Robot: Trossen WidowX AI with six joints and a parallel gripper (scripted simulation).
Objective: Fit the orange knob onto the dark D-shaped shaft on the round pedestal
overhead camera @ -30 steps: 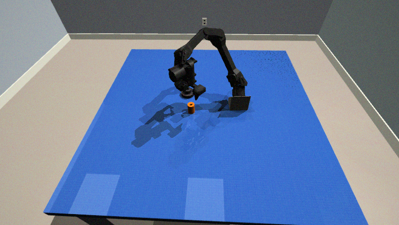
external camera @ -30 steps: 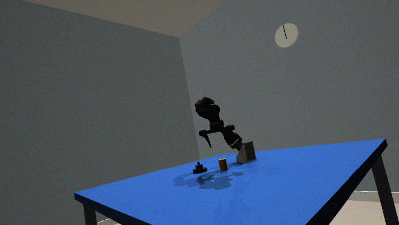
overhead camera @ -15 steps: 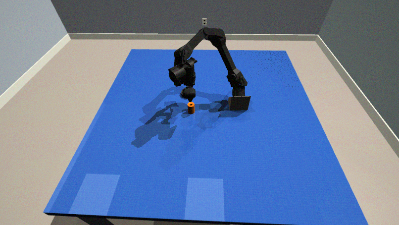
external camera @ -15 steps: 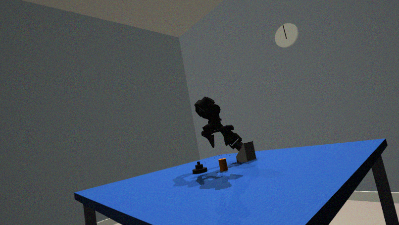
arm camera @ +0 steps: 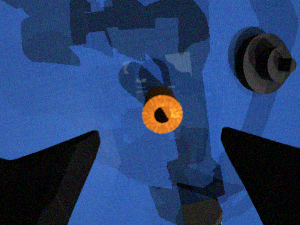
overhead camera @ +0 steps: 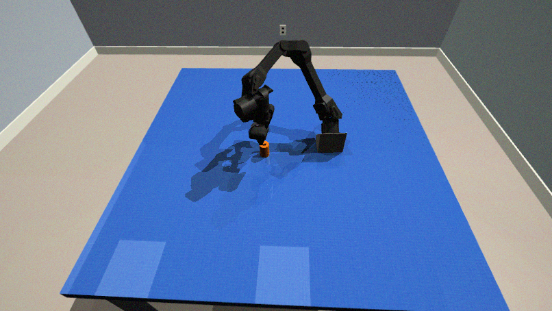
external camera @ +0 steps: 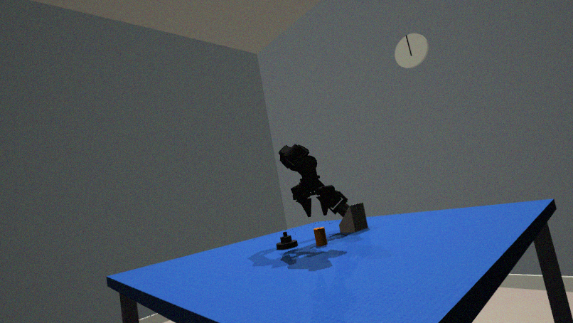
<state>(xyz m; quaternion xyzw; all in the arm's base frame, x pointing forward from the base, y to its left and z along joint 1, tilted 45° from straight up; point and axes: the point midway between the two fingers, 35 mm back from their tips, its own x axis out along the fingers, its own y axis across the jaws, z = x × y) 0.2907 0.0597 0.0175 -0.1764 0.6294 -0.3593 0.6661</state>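
Right now the orange knob is 70 mm below my gripper tip. The rest, counted from my gripper tip: dark round pedestal (160 mm to the right, 70 mm below, 10 mm ahead).
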